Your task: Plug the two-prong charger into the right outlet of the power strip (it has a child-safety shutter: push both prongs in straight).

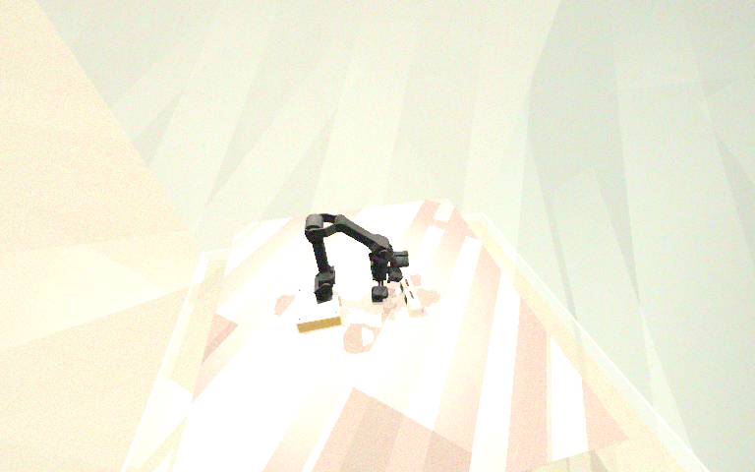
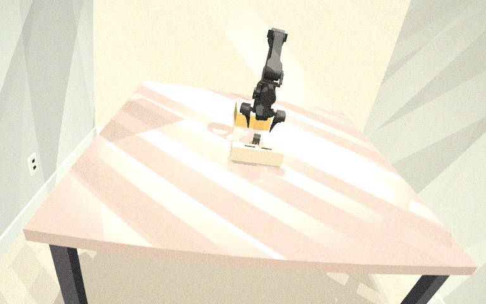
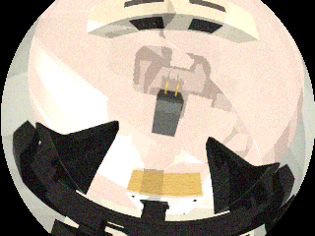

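The two-prong charger lies 20 mm ahead of my gripper tip, 10 mm to the right of it and 50 mm below it.
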